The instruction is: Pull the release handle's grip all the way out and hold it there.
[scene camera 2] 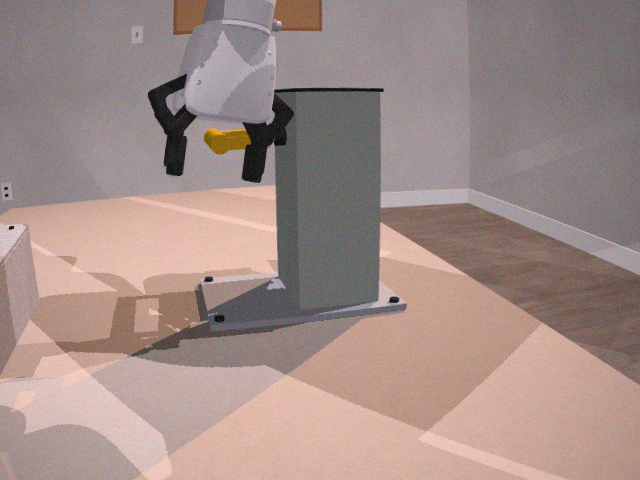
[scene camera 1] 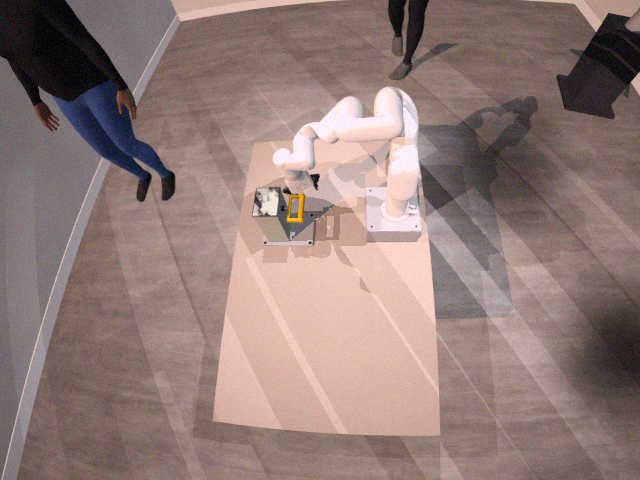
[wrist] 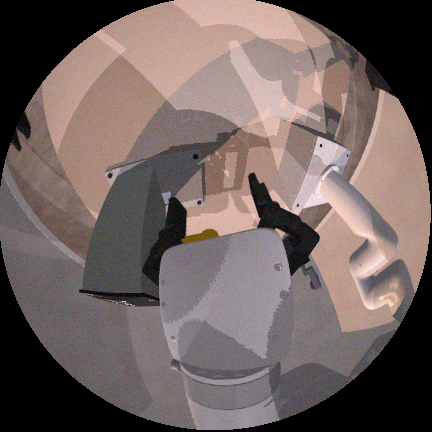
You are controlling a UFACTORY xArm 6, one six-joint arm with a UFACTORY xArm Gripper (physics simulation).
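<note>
The release handle's yellow grip (scene camera 1: 294,220) (scene camera 2: 227,140) (wrist: 201,235) is a rectangular loop beside a grey-green post (scene camera 1: 267,201) (scene camera 2: 338,196) (wrist: 122,235), on the side facing the robot's base. A black fitting (scene camera 2: 280,136) joins it to the post. My gripper (scene camera 1: 301,189) (scene camera 2: 213,176) (wrist: 213,192) is open and empty. It is at the end of the grip that is farther from scene camera 1, with its fingers spread along the pull direction. In the scene camera 2 view its fingertips reach lower than the grip, and one finger hides part of it. My gripper's body hides most of the grip in the wrist view.
The post stands on a bolted metal plate (scene camera 1: 305,242) (scene camera 2: 310,318) (wrist: 192,192) on the pale table (scene camera 1: 330,361) (scene camera 2: 491,403). The robot's base block (scene camera 1: 392,235) (wrist: 300,165) is on the side opposite the post. People stand on the floor around the table.
</note>
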